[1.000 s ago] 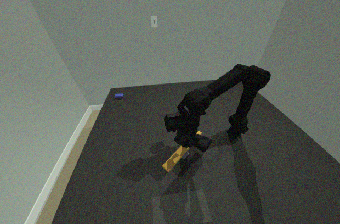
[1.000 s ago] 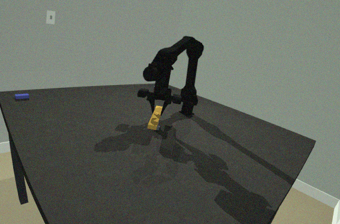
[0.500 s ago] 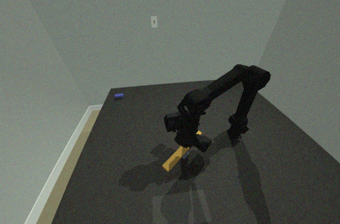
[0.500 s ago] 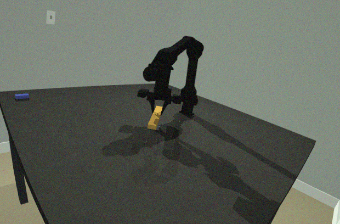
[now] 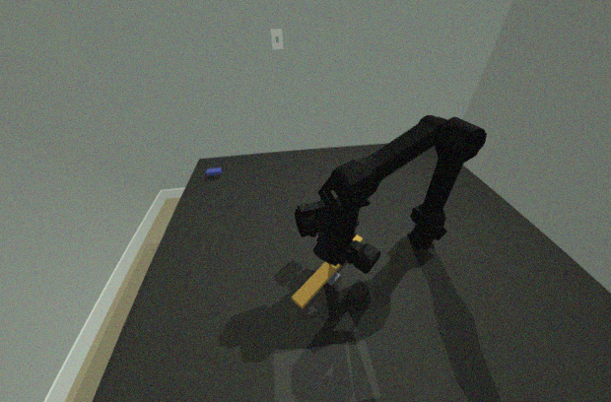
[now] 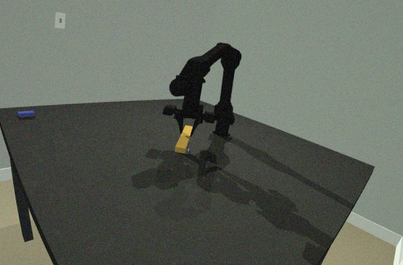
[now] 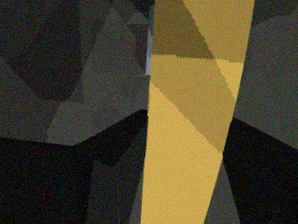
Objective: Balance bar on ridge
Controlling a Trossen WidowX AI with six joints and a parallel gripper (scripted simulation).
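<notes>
The yellow bar is 2 cm ahead of my gripper tip and 2 cm to the left of it. From my gripper tip the other things lie so: small blue block (45 cm ahead, 56 cm to the right, 4 cm below).
</notes>
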